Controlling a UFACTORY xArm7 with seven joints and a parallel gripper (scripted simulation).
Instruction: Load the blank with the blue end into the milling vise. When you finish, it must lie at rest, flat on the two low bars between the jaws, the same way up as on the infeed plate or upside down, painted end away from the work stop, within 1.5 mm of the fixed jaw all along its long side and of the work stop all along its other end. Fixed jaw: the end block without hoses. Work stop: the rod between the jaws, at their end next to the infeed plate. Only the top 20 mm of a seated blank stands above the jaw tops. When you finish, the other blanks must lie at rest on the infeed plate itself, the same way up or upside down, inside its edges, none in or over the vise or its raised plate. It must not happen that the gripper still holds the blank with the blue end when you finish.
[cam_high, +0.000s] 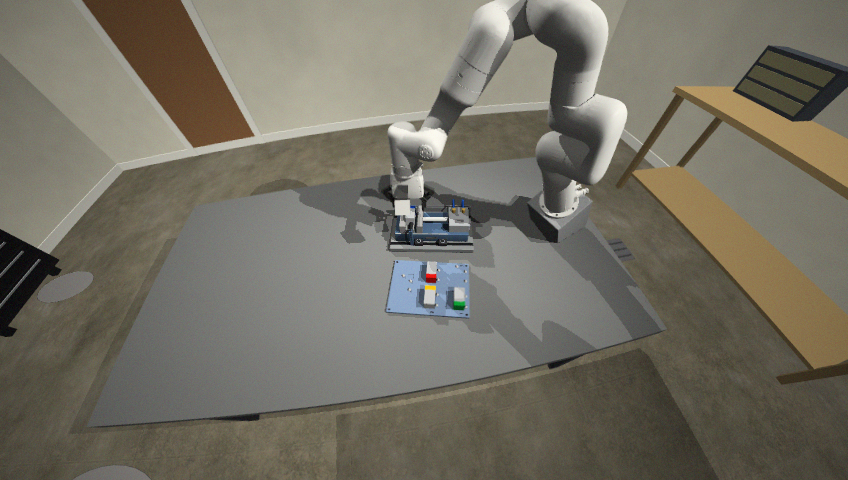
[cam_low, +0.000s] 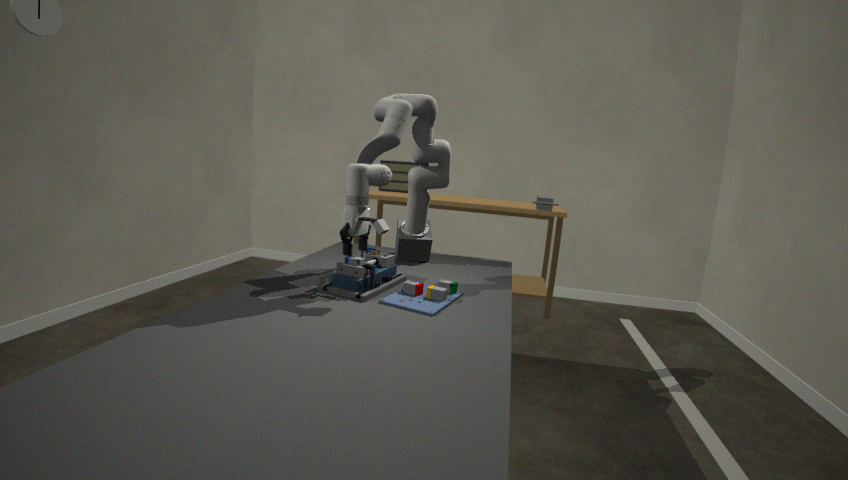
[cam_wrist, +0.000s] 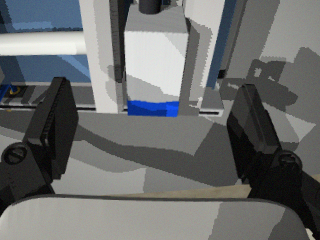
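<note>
Now: the blue-ended blank 4 cm below my hand. From my hand the other things lie so: milling vise (10 cm below, 7 cm behind, 1 cm to the left); red-ended blank (20 cm to the left, 12 cm below, 5 cm behind); work stop rod (5 cm to the left, 5 cm below).
</note>
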